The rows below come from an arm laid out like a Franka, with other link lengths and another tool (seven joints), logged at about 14 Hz.
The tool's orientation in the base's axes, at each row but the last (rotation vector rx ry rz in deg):
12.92 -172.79 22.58
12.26 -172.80 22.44
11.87 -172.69 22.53
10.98 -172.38 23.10
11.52 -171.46 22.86
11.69 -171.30 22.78
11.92 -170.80 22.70
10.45 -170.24 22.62
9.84 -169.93 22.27
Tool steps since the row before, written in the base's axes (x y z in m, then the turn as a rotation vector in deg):
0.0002 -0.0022 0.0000 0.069 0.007 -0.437
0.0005 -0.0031 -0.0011 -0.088 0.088 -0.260
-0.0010 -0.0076 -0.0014 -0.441 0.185 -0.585
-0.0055 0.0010 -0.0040 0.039 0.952 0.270
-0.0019 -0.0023 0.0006 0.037 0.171 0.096
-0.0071 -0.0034 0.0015 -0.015 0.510 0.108
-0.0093 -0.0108 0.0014 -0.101 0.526 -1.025
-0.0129 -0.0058 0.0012 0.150 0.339 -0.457
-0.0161 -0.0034 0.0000 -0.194 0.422 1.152
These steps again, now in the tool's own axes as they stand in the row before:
0.0001 -0.0021 0.0006 -0.117 0.104 0.414
-0.0002 -0.0028 0.0018 0.047 0.162 0.234
0.0018 -0.0068 0.0034 0.347 0.387 0.548
0.0049 0.0027 0.0040 -0.113 0.837 -0.517
0.0022 -0.0021 0.0002 -0.044 0.134 -0.141
0.0076 -0.0026 0.0002 -0.031 0.463 -0.238
0.0106 -0.0093 0.0025 -0.111 0.775 0.852
0.0135 -0.0041 0.0020 -0.252 0.419 0.328
0.0161 -0.0011 0.0030 0.333 0.146 -1.188

